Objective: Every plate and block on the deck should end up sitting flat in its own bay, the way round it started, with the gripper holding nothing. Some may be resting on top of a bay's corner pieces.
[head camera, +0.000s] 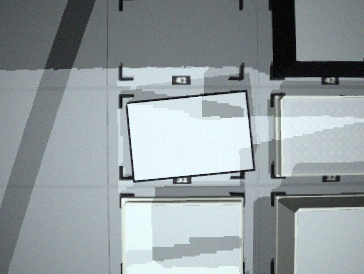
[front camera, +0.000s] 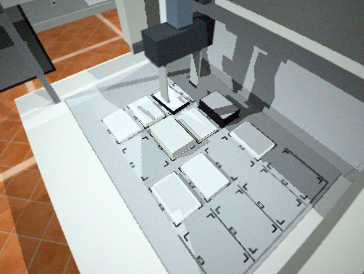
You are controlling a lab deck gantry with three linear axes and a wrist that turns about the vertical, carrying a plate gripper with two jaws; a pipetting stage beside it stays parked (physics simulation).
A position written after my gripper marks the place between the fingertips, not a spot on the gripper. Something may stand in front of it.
In view: my gripper [front camera: 180, 92], a tall black-sided block [front camera: 222, 111] and a black-edged plate [head camera: 208, 134].
